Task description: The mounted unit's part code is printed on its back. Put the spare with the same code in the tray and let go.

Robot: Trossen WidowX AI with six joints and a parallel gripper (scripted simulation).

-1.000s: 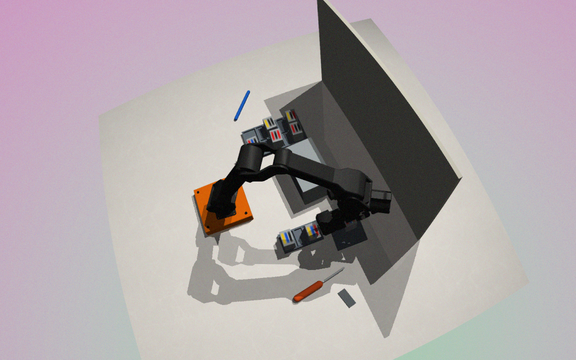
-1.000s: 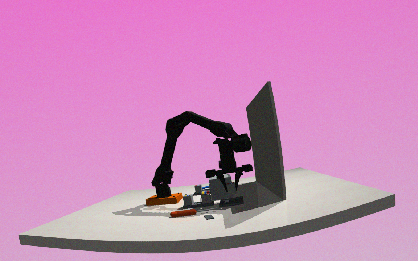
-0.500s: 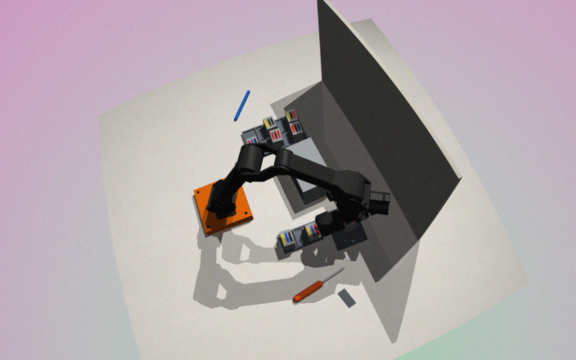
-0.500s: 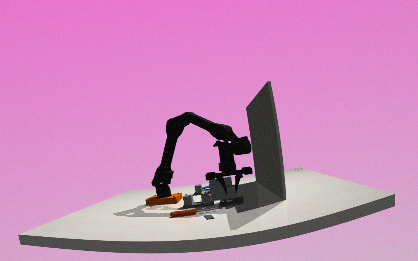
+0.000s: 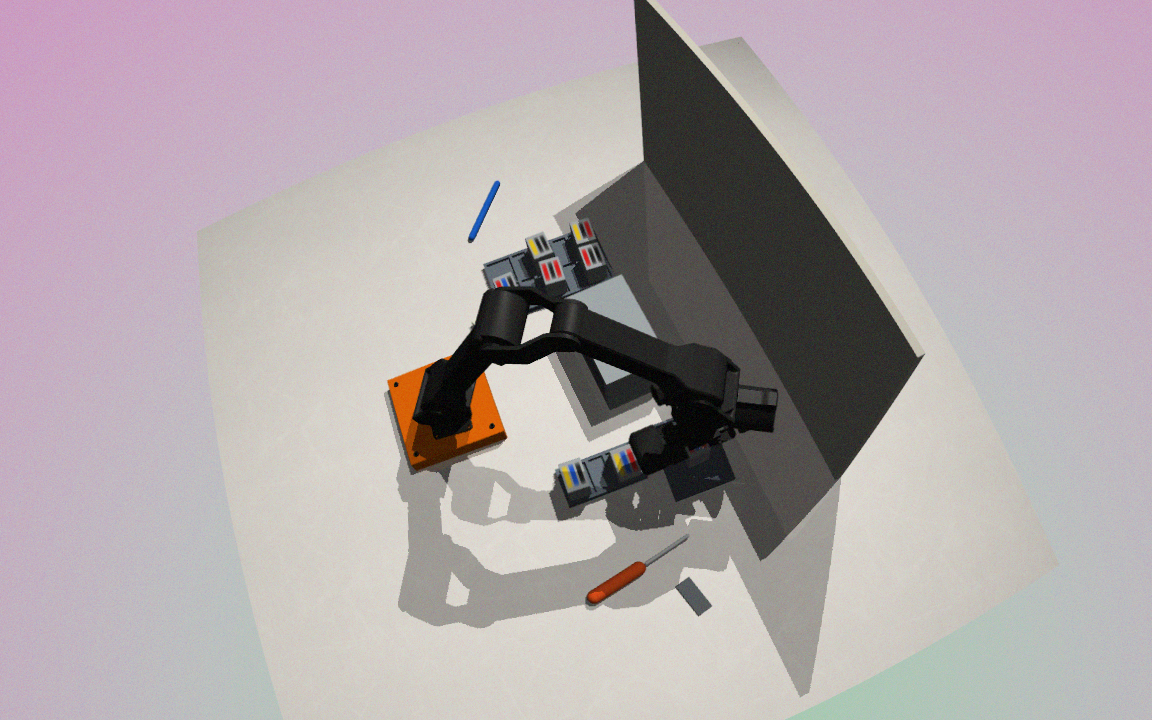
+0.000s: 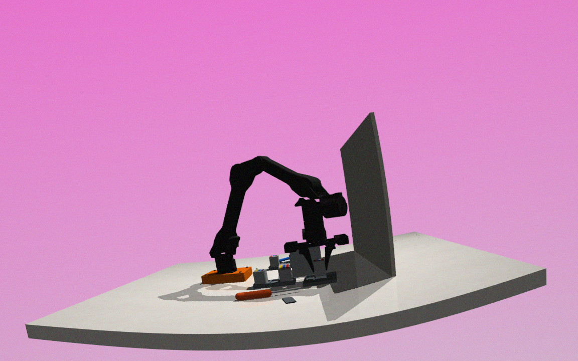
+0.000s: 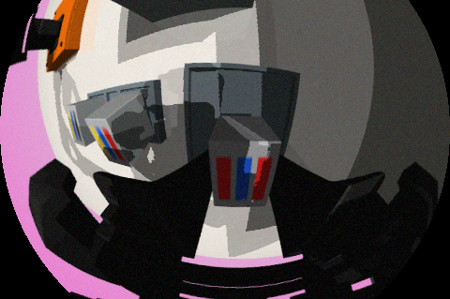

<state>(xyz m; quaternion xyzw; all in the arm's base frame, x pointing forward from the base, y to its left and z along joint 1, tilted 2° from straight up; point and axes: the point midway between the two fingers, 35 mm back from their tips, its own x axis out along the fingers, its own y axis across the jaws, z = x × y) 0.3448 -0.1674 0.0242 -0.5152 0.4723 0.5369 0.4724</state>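
Now: the grey spare 2 cm above my gripper tip. From my gripper tip the other things lie so: grey unit: 21 cm to the left, 6 cm behind, 2 cm above; holder: 14 cm behind, 2 cm below, 1 cm to the left; dark flat tray: 3 cm below.
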